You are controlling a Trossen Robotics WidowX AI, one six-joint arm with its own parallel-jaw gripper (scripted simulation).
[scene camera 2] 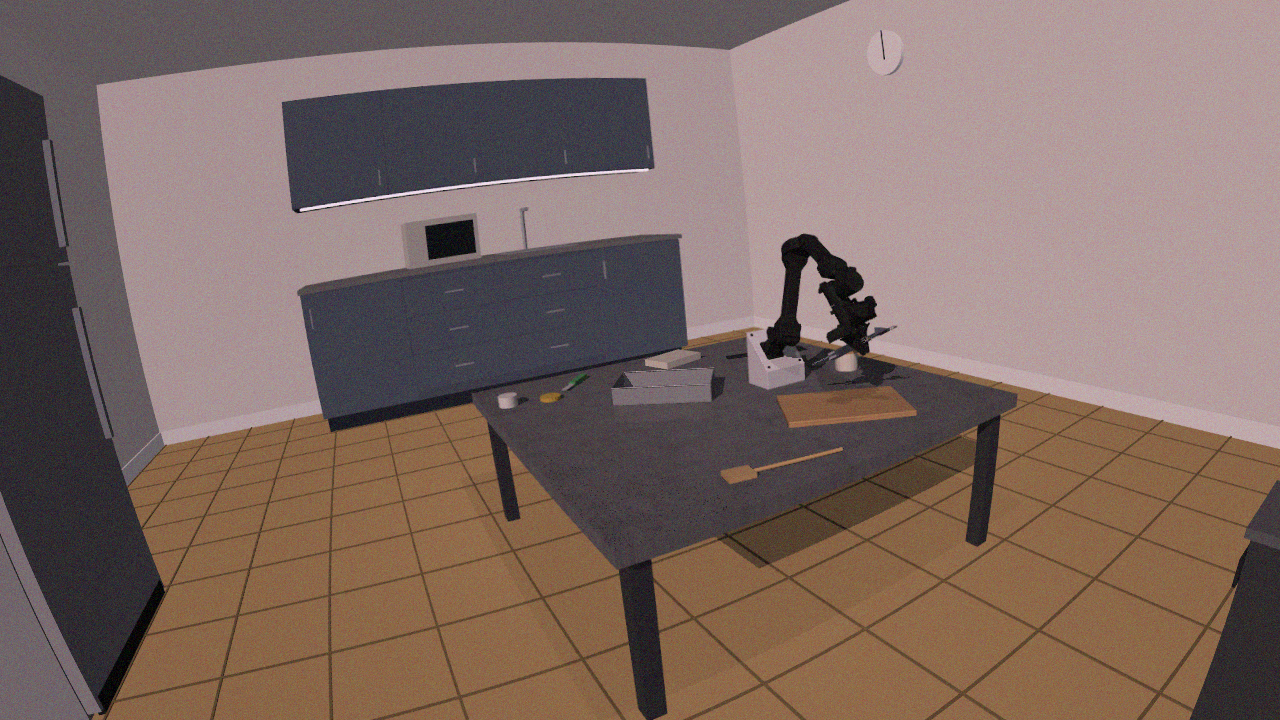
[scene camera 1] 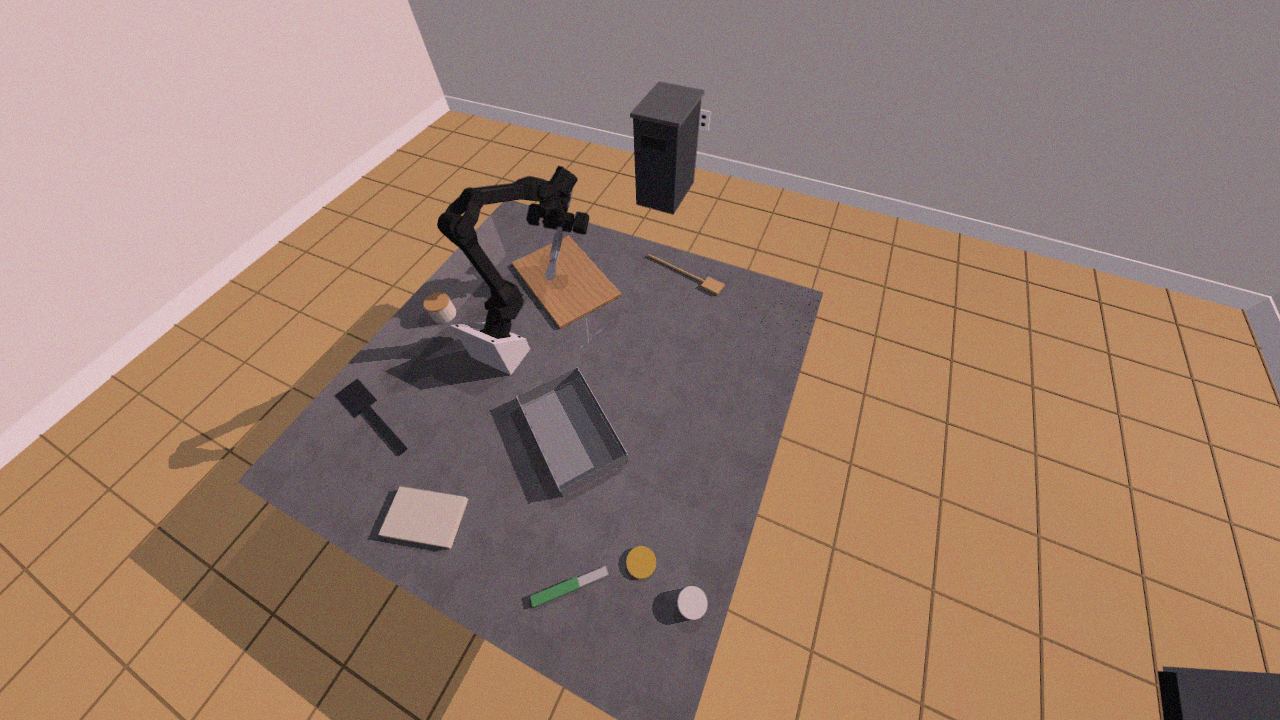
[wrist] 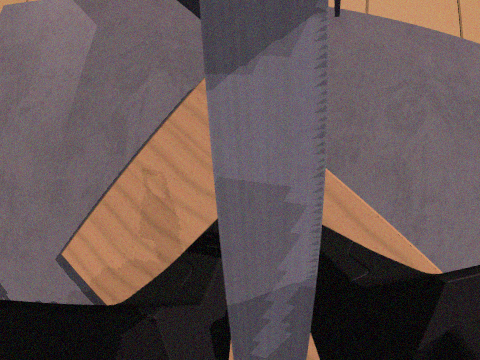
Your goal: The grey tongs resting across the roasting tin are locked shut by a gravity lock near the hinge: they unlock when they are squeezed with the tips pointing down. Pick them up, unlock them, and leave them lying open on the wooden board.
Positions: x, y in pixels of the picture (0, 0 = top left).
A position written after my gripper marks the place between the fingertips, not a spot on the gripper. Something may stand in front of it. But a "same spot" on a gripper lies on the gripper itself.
My gripper shows in scene camera 2, in scene camera 1 and in the wrist view [257, 223]. A white block shows in scene camera 2 [678, 357] and in scene camera 1 [431, 518]; in the wrist view it is out of frame. One and the same spot on a wooden board: [scene camera 1: 579, 287] is [scene camera 2: 820, 406]. The same spot on my gripper: [scene camera 1: 565, 220] is [scene camera 2: 842, 324].
